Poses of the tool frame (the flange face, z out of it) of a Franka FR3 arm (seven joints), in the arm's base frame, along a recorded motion.
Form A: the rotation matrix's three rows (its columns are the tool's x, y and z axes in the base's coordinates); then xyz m. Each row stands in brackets.
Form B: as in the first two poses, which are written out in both.
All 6 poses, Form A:
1: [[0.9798 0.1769 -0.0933], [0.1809 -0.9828 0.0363], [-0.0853 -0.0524 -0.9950]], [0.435 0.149 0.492]
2: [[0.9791 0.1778 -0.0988], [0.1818 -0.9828 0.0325], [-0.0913 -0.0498 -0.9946]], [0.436 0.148 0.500]
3: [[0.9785 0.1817 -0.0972], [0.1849 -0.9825 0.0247], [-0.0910 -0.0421 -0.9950]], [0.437 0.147 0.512]
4: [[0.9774 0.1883 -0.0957], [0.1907 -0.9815 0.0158], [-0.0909 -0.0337 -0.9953]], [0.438 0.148 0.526]
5: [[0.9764 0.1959 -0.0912], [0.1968 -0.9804 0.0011], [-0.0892 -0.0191 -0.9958]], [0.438 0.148 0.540]
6: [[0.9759 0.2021 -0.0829], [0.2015 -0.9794 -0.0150], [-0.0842 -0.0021 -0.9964]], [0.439 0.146 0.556]
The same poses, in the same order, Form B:
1:
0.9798 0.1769 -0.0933 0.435
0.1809 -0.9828 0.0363 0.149
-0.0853 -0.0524 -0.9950 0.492
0 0 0 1

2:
0.9791 0.1778 -0.0988 0.436
0.1818 -0.9828 0.0325 0.148
-0.0913 -0.0498 -0.9946 0.500
0 0 0 1

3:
0.9785 0.1817 -0.0972 0.437
0.1849 -0.9825 0.0247 0.147
-0.0910 -0.0421 -0.9950 0.512
0 0 0 1

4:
0.9774 0.1883 -0.0957 0.438
0.1907 -0.9815 0.0158 0.148
-0.0909 -0.0337 -0.9953 0.526
0 0 0 1

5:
0.9764 0.1959 -0.0912 0.438
0.1968 -0.9804 0.0011 0.148
-0.0892 -0.0191 -0.9958 0.540
0 0 0 1

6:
0.9759 0.2021 -0.0829 0.439
0.2015 -0.9794 -0.0150 0.146
-0.0842 -0.0021 -0.9964 0.556
0 0 0 1

